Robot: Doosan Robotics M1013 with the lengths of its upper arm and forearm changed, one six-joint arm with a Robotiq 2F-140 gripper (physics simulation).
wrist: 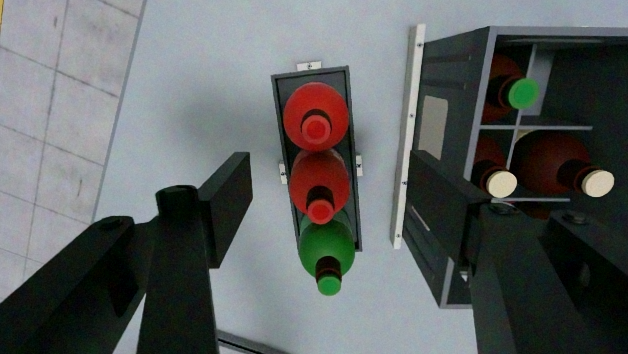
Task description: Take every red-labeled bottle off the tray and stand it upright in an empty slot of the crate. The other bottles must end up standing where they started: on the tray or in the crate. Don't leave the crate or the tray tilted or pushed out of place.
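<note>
A dark tray [278, 100] stands in the middle of the wrist view. It holds a red bottle [316, 95] at the top, a second red bottle [312, 182] in the middle and a green bottle [325, 242] at the lower end, all upright. The grey crate [452, 47] is at the right, cut off by the view edge. In it are a green-capped bottle [523, 93] and two cream-capped bottles [501, 184] [598, 183]. Part of another bottle shows below them, mostly hidden by the right finger. My gripper [329, 174] is open and empty, its fingers on either side of the tray in view.
Small white brackets [309, 66] [359, 165] sit at the tray's edges. A long white strip [410, 135] runs along the crate's near side. Tiled floor [65, 100] shows at the left. A dark edge [245, 344] shows at the bottom.
</note>
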